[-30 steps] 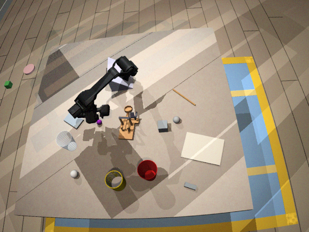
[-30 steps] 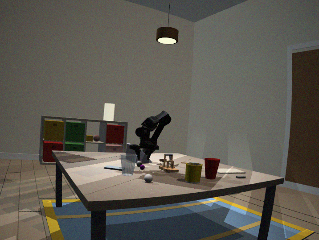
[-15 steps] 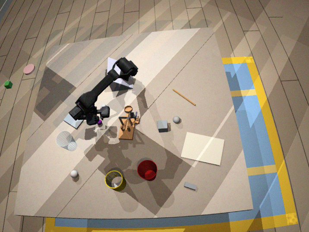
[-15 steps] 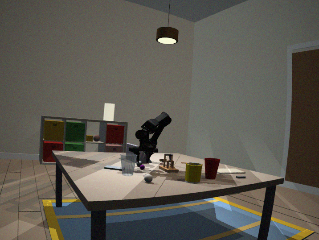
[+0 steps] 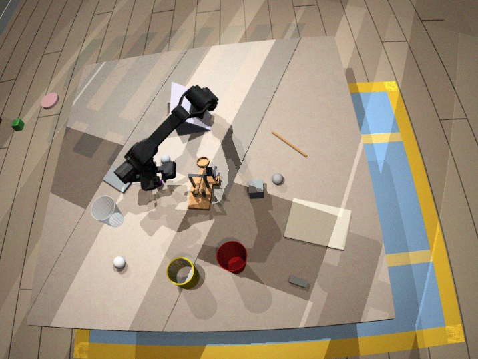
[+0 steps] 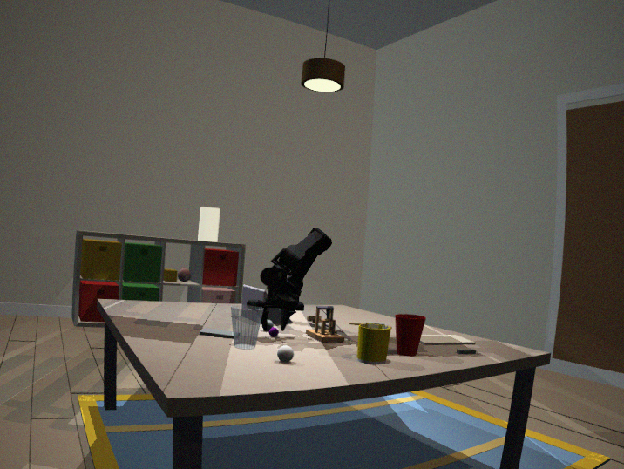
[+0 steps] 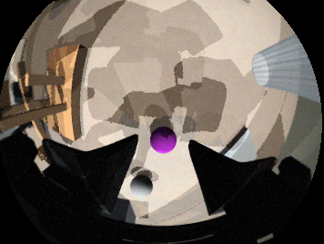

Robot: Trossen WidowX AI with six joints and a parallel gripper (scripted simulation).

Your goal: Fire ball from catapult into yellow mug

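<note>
Now: the purple ball right at my gripper tip. The rest, counted from my gripper tip: wooden catapult (200 mm to the left, 30 mm above, 10 mm behind); clear glass (150 mm to the right, 150 mm ahead, 10 mm above); grey tile (180 mm to the right, 20 mm below, 20 mm behind).
</note>
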